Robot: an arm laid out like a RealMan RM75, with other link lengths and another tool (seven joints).
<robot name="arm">
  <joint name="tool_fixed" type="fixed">
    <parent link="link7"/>
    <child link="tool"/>
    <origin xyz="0.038 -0.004 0.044" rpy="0 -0.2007 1.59"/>
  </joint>
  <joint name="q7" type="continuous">
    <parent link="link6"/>
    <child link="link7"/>
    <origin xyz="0 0 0.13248"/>
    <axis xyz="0 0 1"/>
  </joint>
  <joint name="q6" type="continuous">
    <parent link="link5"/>
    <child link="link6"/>
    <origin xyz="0 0 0"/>
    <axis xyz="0 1 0"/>
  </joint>
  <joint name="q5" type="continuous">
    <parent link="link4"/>
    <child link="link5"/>
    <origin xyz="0 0 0.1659"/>
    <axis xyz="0 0 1"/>
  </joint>
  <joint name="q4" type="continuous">
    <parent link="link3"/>
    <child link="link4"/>
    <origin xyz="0 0 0"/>
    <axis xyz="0 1 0"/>
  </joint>
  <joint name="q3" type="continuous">
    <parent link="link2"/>
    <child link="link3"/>
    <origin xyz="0 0 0.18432"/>
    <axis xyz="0 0 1"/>
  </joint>
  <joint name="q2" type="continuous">
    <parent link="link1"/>
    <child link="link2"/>
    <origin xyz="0 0 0"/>
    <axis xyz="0 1 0"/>
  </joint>
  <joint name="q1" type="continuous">
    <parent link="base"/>
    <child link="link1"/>
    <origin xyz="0 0 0.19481"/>
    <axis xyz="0 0 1"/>
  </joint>
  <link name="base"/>
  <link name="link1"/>
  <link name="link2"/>
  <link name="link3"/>
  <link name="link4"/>
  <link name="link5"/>
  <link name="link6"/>
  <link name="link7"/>
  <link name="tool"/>
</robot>
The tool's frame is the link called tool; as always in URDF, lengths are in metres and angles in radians. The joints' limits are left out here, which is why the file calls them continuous.
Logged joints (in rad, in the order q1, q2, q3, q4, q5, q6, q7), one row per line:
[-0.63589 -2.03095 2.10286 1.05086 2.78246 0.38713 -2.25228]
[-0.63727 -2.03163 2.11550 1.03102 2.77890 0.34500 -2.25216]
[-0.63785 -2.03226 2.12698 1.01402 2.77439 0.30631 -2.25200]
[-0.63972 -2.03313 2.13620 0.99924 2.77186 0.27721 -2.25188]
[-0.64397 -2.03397 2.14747 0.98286 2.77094 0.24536 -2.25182]
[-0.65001 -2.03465 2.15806 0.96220 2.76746 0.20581 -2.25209]
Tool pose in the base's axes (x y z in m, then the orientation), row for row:
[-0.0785 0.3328 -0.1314 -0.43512 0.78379 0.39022 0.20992]
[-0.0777 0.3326 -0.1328 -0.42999 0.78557 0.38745 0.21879]
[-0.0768 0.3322 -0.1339 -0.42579 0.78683 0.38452 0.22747]
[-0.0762 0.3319 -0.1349 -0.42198 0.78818 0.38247 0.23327]
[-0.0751 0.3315 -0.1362 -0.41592 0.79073 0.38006 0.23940]
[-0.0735 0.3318 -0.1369 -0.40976 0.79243 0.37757 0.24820]
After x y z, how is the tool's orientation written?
As a quaternion, x y z w.
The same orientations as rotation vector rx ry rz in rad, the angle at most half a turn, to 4 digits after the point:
[-1.2099 2.1794 1.0850]
[-1.1900 2.1741 1.0723]
[-1.1730 2.1676 1.0593]
[-1.1590 2.1647 1.0505]
[-1.1387 2.1648 1.0405]
[-1.1167 2.1595 1.0290]

